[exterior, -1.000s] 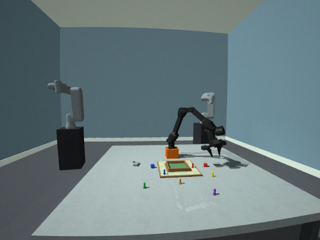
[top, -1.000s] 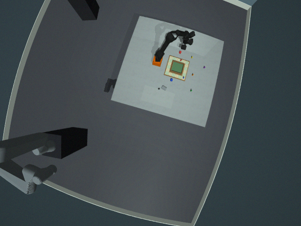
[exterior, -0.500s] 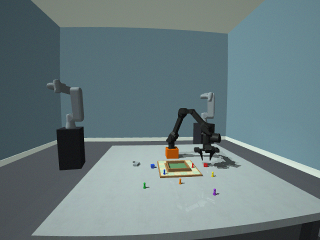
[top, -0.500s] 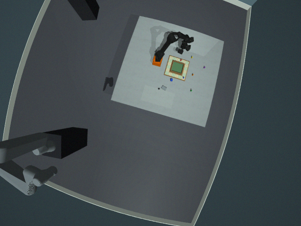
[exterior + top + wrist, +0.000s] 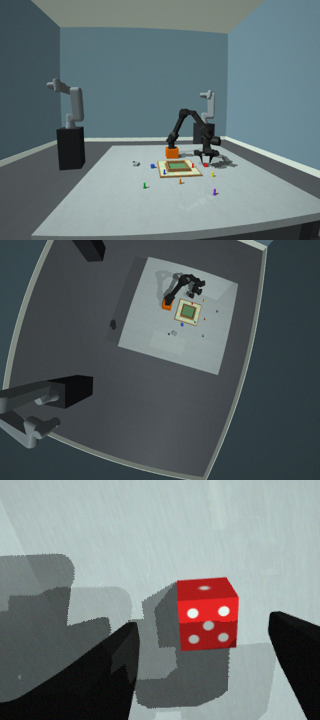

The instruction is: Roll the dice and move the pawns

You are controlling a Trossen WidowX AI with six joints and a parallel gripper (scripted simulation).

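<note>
Right now my gripper tip is 1 cm above the red die. Also, from my gripper tip: green tray: 3 cm behind, 23 cm to the right, 2 cm below; yellow pawn: 16 cm ahead, 6 cm to the right, 1 cm below; red pawn: 1 cm ahead, 12 cm to the right.
</note>
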